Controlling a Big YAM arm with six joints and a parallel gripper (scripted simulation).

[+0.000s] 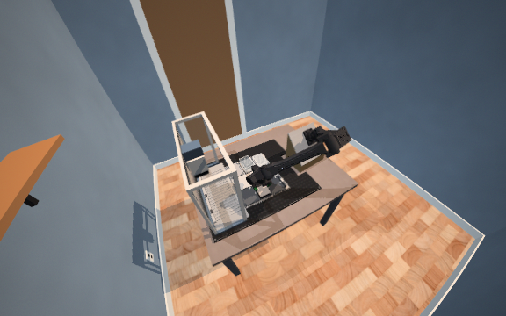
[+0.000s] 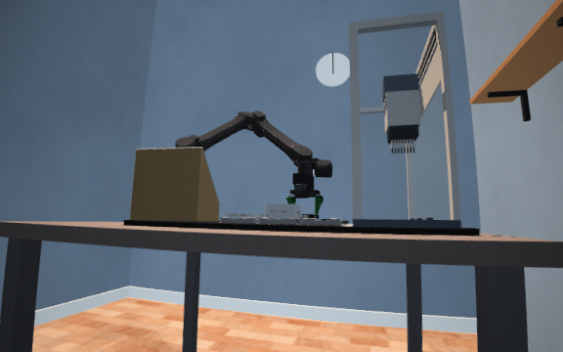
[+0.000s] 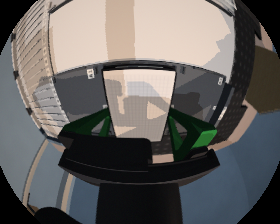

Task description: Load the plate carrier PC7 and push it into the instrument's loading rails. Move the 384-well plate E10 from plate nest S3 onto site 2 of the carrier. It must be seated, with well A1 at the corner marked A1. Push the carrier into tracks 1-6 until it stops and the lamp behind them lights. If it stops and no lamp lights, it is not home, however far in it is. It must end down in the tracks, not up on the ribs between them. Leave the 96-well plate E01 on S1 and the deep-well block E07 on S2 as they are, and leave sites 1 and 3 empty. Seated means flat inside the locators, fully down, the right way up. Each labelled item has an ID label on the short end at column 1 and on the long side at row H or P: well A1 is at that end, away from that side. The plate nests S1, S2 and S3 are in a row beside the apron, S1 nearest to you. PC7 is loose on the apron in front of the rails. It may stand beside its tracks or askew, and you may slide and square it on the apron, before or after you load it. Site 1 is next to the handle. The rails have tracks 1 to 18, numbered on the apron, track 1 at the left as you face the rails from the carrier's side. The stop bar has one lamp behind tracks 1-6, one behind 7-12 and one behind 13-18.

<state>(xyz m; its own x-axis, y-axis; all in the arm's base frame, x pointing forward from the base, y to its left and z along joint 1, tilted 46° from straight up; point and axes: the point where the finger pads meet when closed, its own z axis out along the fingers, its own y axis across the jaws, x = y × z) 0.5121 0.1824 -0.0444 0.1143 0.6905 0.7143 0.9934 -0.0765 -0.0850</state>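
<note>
Right now the plate carrier PC7 is 1 cm below my hand. From my hand the other things lie so: flat plate: 25 cm to the right, 15 cm behind, 1 cm below; then deep-well block: 26 cm to the right, 3 cm behind.
</note>
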